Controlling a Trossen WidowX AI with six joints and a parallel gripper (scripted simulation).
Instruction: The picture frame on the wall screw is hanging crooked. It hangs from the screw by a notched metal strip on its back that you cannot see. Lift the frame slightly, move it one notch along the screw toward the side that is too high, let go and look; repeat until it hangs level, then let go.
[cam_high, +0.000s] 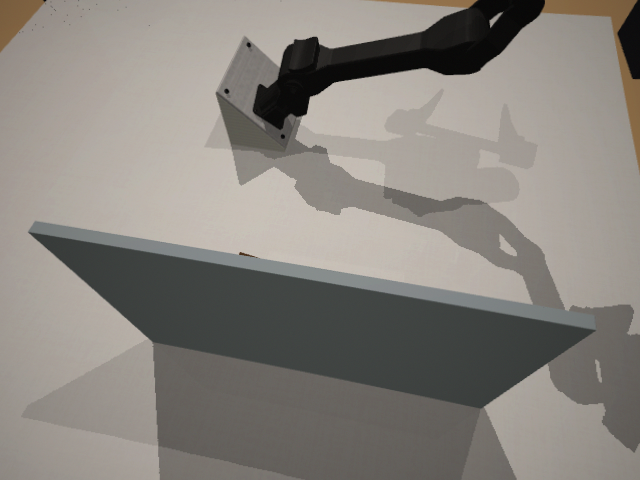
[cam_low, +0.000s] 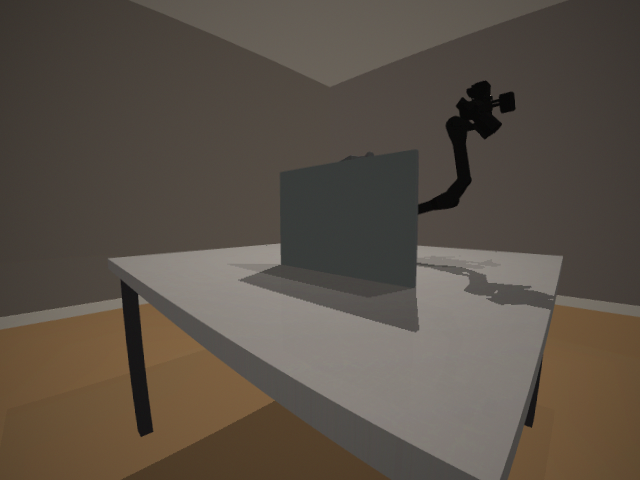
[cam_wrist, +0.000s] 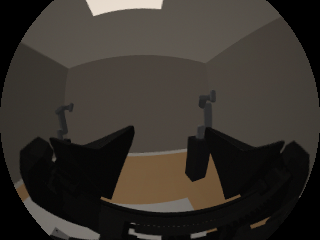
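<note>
Now: the picture frame 550 mm ahead of my gripper tip, 320 mm to the right of it and 410 mm below it. From my gripper tip the other things lie so: wall panel (560 mm ahead, 320 mm to the right, 420 mm below).
</note>
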